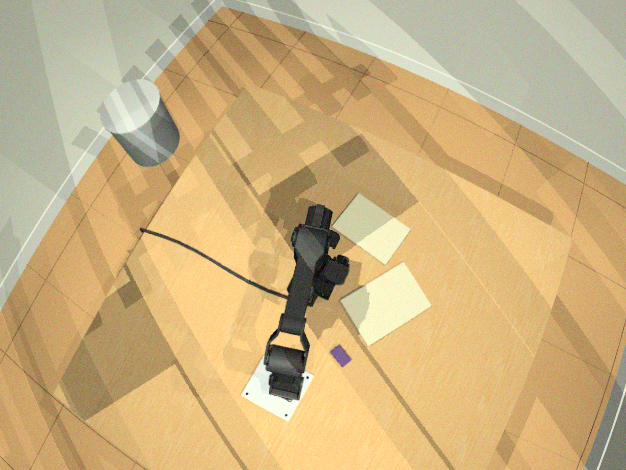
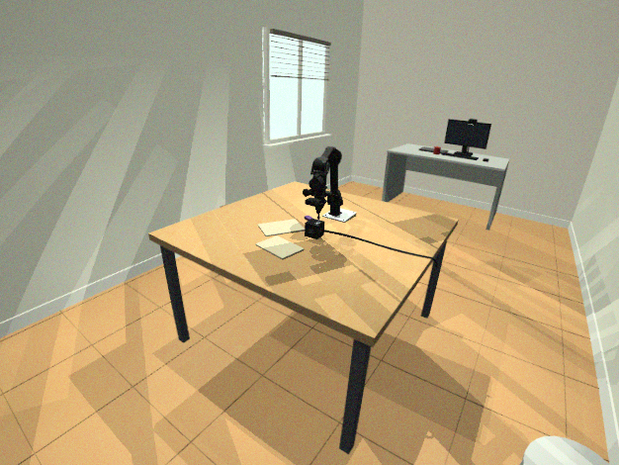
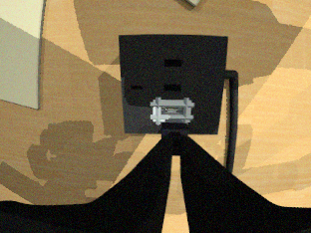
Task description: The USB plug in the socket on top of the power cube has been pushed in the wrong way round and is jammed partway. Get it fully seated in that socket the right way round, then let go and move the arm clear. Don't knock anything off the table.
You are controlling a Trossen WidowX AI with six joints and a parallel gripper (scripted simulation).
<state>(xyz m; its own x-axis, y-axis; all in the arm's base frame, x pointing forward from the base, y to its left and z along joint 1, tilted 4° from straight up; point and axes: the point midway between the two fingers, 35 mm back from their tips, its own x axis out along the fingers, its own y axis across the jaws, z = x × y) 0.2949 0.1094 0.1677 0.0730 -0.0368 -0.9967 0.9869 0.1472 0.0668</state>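
Right now the USB plug is 2 cm below my gripper tip. Round my gripper tip: small purple block 18 cm to the right, 15 cm behind, 12 cm below.
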